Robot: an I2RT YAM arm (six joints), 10 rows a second.
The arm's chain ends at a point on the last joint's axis. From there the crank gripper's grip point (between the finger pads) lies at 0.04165 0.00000 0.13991 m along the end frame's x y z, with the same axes.
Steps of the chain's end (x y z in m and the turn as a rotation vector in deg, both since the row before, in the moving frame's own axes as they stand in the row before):
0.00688, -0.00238, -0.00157, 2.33, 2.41, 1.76
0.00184, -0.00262, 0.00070, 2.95, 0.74, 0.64
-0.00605, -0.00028, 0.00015, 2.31, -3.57, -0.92
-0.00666, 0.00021, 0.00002, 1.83, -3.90, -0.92
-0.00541, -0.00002, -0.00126, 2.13, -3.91, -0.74
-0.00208, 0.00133, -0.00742, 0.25, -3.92, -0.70
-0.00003, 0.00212, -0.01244, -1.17, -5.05, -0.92
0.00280, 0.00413, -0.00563, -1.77, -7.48, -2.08
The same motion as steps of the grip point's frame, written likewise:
0.01279, -0.00666, -0.00353, 2.33, 2.41, 1.76
0.00368, -0.00933, -0.00002, 2.95, 0.74, 0.64
-0.01489, -0.00657, 0.00234, 2.31, -3.57, -0.92
-0.01631, -0.00489, 0.00245, 1.83, -3.90, -0.92
-0.01508, -0.00574, 0.00115, 2.13, -3.91, -0.74
-0.01175, 0.00026, -0.00490, 0.25, -3.92, -0.70
-0.01249, 0.00444, -0.00934, -1.17, -5.05, -0.92
-0.01571, 0.00735, -0.00144, -1.77, -7.48, -2.08

